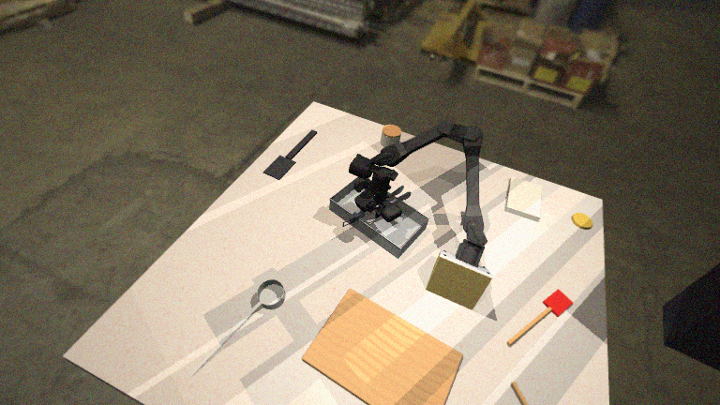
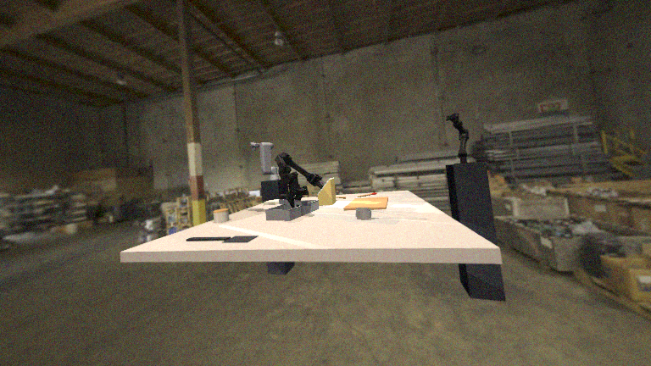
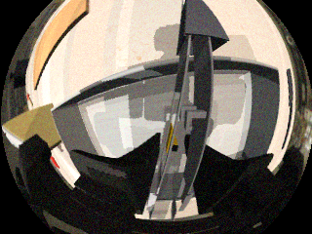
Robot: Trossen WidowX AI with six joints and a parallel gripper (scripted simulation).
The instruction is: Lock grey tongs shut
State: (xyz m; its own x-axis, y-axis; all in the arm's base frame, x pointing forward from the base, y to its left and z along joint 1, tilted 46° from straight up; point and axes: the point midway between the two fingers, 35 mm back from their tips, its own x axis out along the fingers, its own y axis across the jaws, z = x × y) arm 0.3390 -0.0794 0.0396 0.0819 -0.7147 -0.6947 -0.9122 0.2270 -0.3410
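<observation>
Now: gripper tip 1 cm past the grey roasting tin and 2 cm to the left of it. Round my gripper tip: cork-topped jar (14 cm ahead, 42 cm to the right); black spatula (43 cm ahead, 12 cm to the right, 3 cm below); wooden board (24 cm behind, 40 cm to the left, 2 cm below).
</observation>
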